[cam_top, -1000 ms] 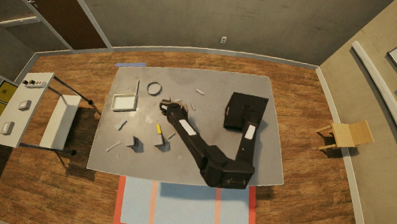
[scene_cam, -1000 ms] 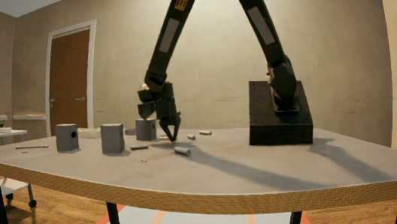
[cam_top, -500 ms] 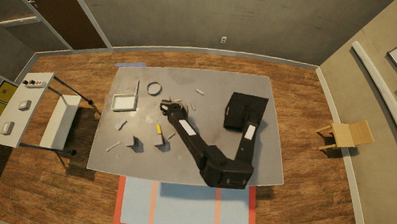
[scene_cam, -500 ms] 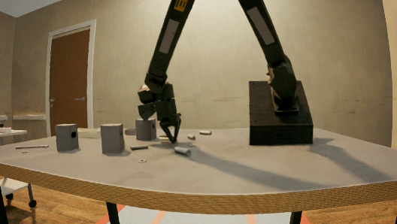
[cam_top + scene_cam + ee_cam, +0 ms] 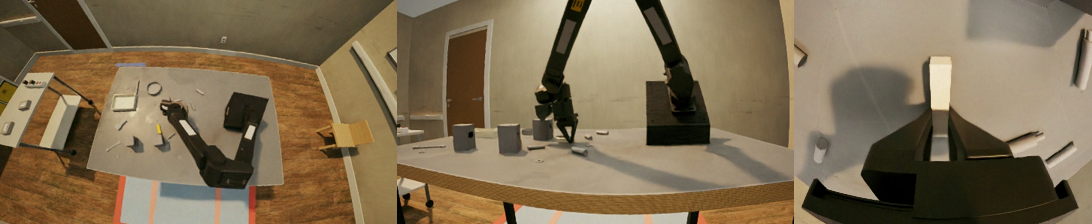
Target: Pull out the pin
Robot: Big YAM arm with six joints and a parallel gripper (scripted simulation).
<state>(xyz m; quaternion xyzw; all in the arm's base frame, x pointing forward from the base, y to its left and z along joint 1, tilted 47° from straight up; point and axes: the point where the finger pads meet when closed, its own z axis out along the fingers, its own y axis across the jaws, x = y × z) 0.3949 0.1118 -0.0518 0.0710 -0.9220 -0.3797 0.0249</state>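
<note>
Now: hand 2 cm short of the white pin. From my hand the other things lie so: white tray: 47 cm ahead, 5 cm to the right.
</note>
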